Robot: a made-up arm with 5 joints.
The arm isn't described. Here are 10 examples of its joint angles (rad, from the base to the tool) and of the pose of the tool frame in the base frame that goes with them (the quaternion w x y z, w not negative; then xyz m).
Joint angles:
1: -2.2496 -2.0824 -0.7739 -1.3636 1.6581
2: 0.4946 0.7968 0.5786 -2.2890 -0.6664
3: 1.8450 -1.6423 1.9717 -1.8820 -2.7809
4: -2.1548 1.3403 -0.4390 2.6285 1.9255
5: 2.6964 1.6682 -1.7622 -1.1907 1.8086
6: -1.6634 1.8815 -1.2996 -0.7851 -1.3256
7: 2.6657 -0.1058 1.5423 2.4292 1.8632
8: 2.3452 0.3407 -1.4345 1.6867 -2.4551
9: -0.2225 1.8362 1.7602 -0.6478 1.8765
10: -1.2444 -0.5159 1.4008 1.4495 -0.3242
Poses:
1: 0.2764 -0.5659 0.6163 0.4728 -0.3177 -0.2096 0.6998
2: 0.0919 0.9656 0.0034 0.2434 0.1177 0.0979 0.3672
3: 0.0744 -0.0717 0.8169 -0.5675 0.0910 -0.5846 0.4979
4: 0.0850 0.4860 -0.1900 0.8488 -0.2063 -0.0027 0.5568
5: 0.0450 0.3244 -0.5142 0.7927 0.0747 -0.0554 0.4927
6: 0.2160 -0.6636 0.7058 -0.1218 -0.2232 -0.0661 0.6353
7: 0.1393 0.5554 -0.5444 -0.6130 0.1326 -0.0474 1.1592
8: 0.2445 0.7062 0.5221 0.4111 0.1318 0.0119 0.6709
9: 0.2063 0.0410 -0.5640 -0.7985 -0.1341 0.3482 0.6967
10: 0.8339 -0.0548 0.4269 0.3455 -0.7363 -0.1818 0.3975
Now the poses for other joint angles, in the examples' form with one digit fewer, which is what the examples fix.
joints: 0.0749 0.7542 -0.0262 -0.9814 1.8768
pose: 0.674 0.292 0.655 0.177 0.040 0.120 0.384
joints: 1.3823 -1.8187 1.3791 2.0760 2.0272
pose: 0.450 0.306 0.524 0.655 0.038 -0.574 0.614
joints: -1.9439 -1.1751 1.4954 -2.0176 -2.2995
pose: 0.609 0.538 0.216 -0.542 -0.451 -0.511 0.725
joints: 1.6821 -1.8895 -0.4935 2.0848 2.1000
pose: 0.444 -0.108 0.889 -0.024 0.099 -0.224 0.632
